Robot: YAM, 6 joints.
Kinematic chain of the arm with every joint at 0, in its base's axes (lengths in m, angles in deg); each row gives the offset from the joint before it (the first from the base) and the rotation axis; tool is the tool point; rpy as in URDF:
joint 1: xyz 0 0 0.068 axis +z
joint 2: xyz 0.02 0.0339 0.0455 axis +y
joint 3: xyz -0.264 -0.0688 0 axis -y
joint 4: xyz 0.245 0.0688 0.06 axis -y
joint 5: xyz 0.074 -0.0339 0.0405 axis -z
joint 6: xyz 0.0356 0 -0.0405 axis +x
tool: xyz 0 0 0 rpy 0 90 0
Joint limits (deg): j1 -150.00..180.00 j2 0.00..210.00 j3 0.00..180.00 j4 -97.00..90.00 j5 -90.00..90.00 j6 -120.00..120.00
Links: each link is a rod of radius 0.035 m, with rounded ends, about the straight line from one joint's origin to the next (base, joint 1, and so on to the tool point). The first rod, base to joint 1, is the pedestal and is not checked.
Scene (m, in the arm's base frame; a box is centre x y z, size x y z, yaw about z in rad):
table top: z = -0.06
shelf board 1: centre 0.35 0.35 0 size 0.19 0.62 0.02 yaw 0.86
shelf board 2: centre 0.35 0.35 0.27 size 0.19 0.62 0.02 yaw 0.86
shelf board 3: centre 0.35 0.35 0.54 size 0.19 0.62 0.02 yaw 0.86
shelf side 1: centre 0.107 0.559 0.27 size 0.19 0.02 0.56 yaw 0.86
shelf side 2: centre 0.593 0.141 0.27 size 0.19 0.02 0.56 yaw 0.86
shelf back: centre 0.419 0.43 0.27 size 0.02 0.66 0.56 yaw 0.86
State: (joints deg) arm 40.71 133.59 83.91 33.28 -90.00 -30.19
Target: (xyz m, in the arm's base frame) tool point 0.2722 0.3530 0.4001
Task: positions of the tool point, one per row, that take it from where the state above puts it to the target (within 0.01 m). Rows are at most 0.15 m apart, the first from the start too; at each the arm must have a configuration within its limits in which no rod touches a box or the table.
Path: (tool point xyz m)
1: 0.3144 0.3029 0.1422
2: 0.2849 0.2662 0.1445
3: 0.2507 0.2289 0.1425
4: 0.2123 0.1917 0.1359
5: 0.2137 0.2323 0.2616
6: 0.1659 0.2296 0.4001
7: 0.2022 0.2709 0.4120
8: 0.2382 0.3127 0.4119
9: 0.2722 0.3530 0.4001

